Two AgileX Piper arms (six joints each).
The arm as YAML. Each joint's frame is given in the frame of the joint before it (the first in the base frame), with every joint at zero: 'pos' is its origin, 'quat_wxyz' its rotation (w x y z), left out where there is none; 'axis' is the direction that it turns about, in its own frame. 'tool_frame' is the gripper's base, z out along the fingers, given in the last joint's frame.
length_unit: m
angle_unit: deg
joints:
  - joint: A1
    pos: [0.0, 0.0, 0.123]
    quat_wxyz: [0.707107, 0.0, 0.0, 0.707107]
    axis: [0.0, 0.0, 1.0]
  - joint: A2
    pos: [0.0, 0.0, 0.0]
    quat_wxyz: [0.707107, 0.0, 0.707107, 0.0]
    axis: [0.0, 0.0, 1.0]
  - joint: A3
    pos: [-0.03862, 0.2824, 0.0]
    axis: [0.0, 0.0, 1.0]
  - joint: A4
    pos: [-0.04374, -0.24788, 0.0]
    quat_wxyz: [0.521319, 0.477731, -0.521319, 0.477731]
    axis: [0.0, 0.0, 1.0]
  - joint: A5
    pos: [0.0, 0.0, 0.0]
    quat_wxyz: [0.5, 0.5, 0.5, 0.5]
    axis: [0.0, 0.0, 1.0]
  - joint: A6
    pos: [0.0, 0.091, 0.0]
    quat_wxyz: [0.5, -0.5, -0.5, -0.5]
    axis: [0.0, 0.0, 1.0]
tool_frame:
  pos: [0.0, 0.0, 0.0]
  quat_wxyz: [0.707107, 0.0, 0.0, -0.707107]
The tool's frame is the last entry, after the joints.
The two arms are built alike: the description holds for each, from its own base.
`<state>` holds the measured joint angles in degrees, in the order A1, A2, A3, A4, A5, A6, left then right.
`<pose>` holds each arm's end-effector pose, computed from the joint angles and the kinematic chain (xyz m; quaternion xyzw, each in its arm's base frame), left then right.
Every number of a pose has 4 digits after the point. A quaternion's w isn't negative.
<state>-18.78 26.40 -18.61 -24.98 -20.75 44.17 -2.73 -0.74 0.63 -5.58 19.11 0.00</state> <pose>0.1011 -0.0200 0.3179 0.1455 0.5842 0.0579 0.7964 0.0530 -0.0054 0.1803 -0.0077 0.7875 -0.0555 0.6138</pose>
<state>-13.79 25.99 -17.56 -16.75 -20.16 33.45 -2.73 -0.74 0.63 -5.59 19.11 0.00</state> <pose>0.1010 -0.0155 0.3133 0.1249 0.5897 0.0569 0.7958 0.0530 -0.0054 0.1803 -0.0077 0.7875 -0.0556 0.6138</pose>
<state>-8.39 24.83 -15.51 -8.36 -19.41 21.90 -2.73 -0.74 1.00 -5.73 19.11 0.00</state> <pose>0.0990 -0.0102 0.3030 0.0995 0.6014 0.0536 0.7909 0.0531 -0.0055 0.1781 -0.0085 0.7895 -0.0565 0.6112</pose>
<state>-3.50 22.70 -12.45 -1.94 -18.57 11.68 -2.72 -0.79 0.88 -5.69 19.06 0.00</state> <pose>0.0945 -0.0048 0.2875 0.0679 0.6167 0.0467 0.7829 0.0531 -0.0055 0.1790 -0.0083 0.7883 -0.0562 0.6127</pose>
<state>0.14 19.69 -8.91 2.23 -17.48 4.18 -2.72 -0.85 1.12 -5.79 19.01 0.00</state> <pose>0.0879 -0.0008 0.2695 0.0385 0.6303 0.0399 0.7744 0.0531 -0.0055 0.1777 -0.0089 0.7890 -0.0568 0.6117</pose>
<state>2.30 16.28 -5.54 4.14 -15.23 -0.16 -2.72 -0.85 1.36 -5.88 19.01 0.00</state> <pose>0.0812 0.0015 0.2510 0.0159 0.6463 0.0347 0.7621 0.0532 -0.0056 0.1763 -0.0094 0.7902 -0.0574 0.6101</pose>
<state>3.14 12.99 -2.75 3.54 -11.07 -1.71 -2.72 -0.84 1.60 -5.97 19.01 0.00</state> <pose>0.0757 0.0031 0.2323 -0.0036 0.6704 0.0278 0.7415 0.0533 -0.0056 0.1749 -0.0099 0.7915 -0.0579 0.6083</pose>
